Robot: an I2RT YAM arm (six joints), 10 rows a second.
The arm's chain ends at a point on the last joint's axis. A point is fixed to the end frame.
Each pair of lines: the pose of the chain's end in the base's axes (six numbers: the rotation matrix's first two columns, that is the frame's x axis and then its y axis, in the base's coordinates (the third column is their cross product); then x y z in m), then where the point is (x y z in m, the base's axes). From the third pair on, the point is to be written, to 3 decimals.
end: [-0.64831, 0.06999, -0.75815, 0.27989, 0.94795, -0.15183, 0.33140, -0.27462, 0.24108]
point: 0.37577 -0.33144 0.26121
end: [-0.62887, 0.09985, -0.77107, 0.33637, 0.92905, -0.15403, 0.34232, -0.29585, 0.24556]
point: 0.38298 -0.35492 0.26700
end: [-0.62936, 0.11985, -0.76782, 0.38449, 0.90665, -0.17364, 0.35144, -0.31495, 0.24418]
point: 0.389 -0.376 0.266
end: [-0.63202, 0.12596, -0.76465, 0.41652, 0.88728, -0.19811, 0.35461, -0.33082, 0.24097]
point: 0.390 -0.392 0.264
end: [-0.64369, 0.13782, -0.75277, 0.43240, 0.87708, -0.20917, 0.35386, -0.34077, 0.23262]
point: 0.388 -0.403 0.255
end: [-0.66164, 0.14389, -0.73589, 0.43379, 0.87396, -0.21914, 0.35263, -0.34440, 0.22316]
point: 0.387 -0.407 0.245
